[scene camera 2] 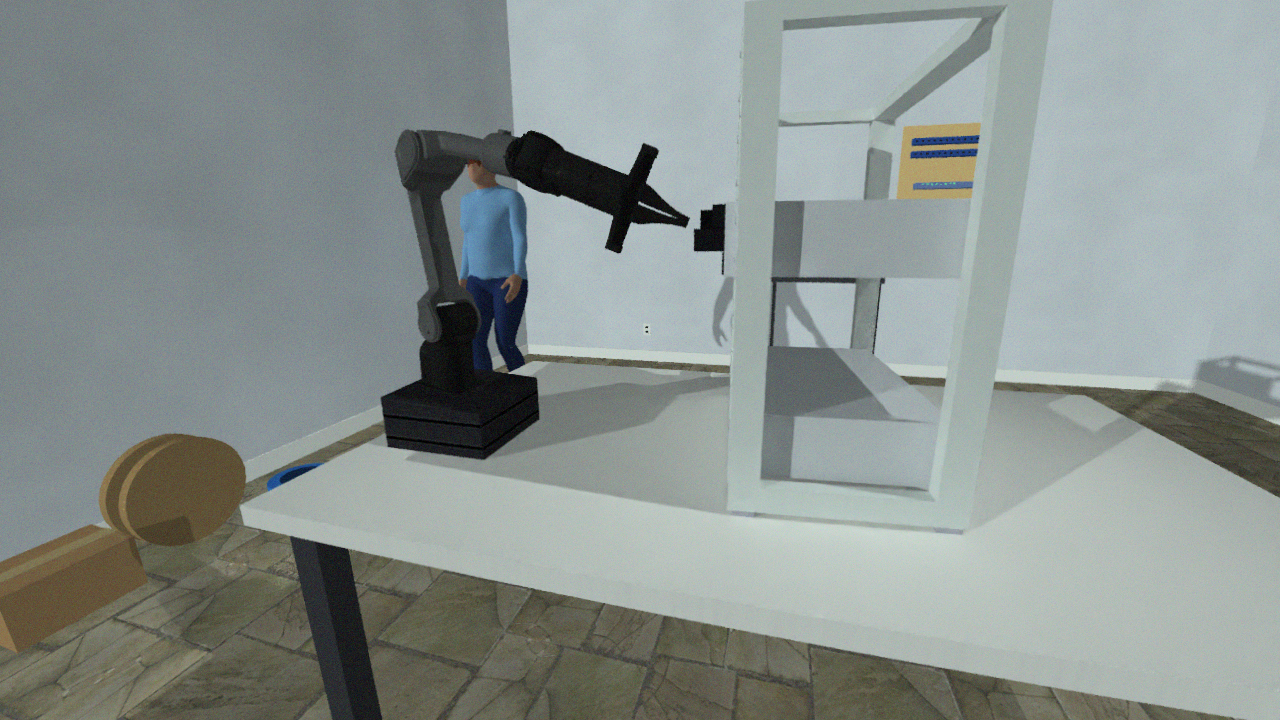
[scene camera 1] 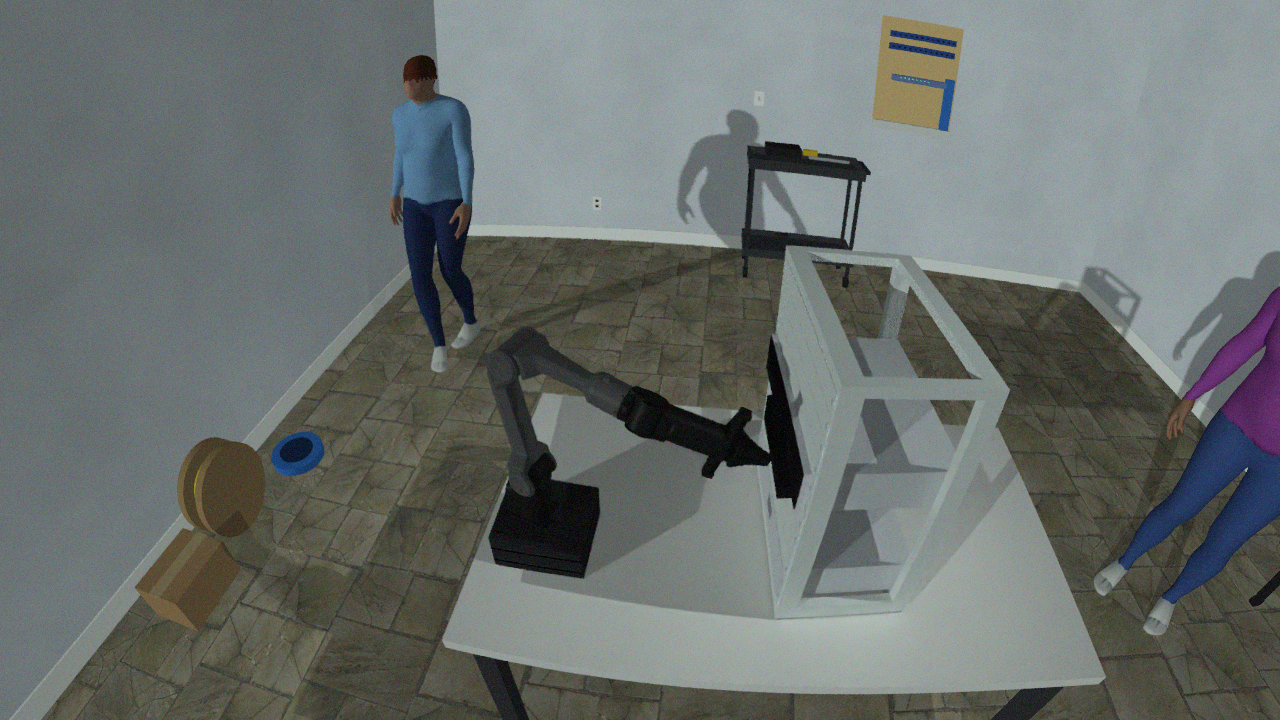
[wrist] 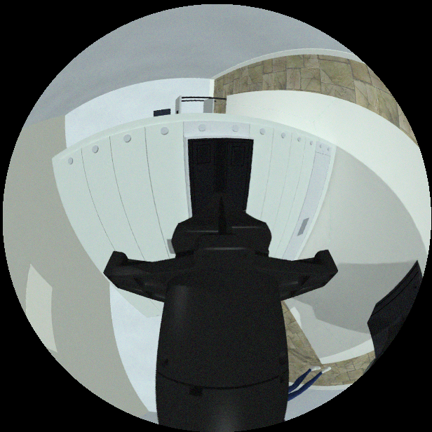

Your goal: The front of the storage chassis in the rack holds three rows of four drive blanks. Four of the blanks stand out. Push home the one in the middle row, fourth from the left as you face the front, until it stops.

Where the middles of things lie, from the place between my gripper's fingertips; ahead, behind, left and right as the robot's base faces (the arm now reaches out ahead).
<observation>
The white rack (scene camera 2: 837, 414) is 21 cm to the left of my hand, 14 cm ahead of it and 8 cm below it.
</observation>
